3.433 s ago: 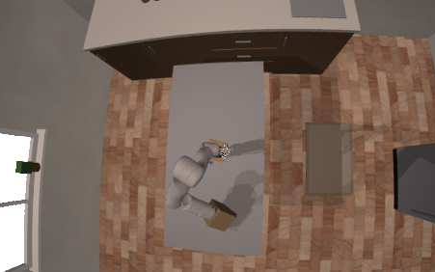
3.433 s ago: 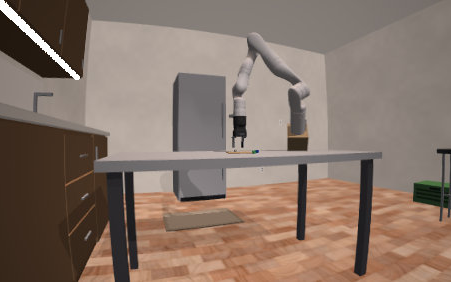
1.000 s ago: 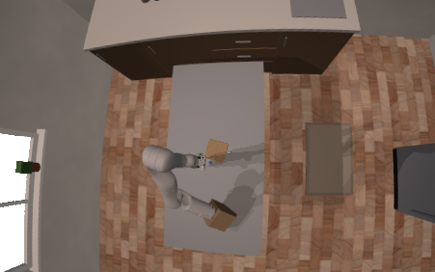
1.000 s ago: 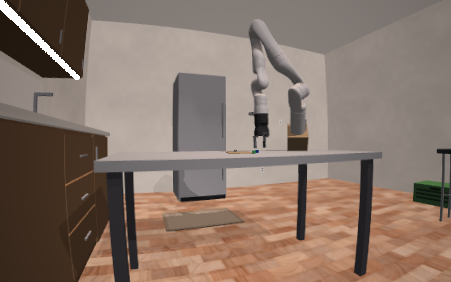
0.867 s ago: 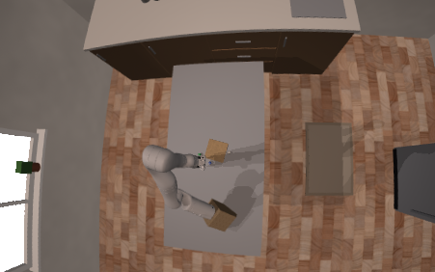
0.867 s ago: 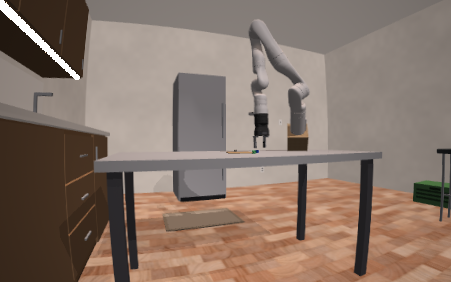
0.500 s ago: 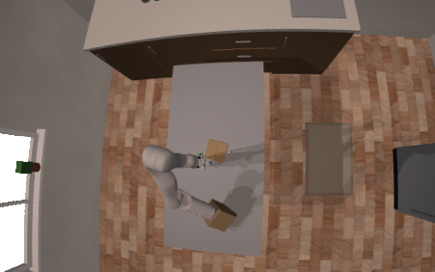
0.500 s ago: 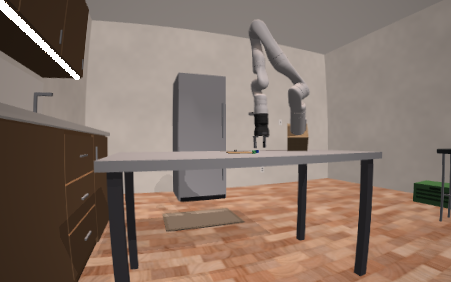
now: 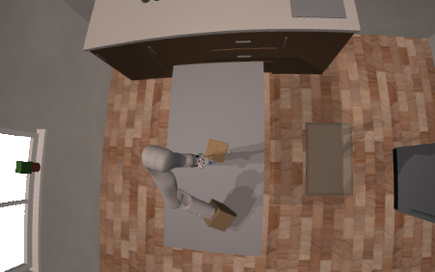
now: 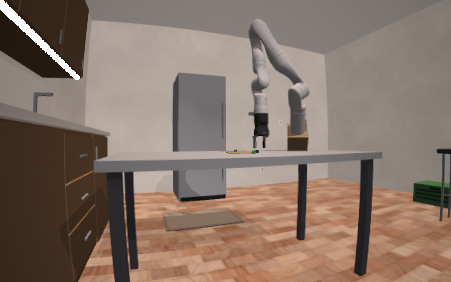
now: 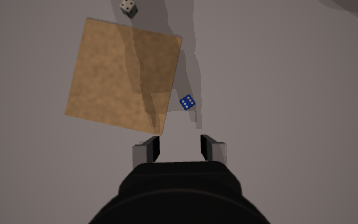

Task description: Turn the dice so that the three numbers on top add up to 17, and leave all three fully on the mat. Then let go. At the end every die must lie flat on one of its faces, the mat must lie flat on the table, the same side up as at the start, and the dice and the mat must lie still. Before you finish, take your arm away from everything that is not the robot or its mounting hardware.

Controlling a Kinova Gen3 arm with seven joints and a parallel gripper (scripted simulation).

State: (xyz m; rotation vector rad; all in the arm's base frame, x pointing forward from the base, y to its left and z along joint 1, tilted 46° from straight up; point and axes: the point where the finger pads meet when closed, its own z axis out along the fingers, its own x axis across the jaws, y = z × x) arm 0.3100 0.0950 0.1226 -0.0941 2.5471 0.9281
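My hand is 4 cm short of the green die, 4 cm to the right of it and 4 cm above it. The rest, counted from my hand: white die: 10 cm ahead, 17 cm to the right, 4 cm below; tan mat: 9 cm ahead, 7 cm to the right, 4 cm below; blue die: 5 cm to the right, 4 cm below.
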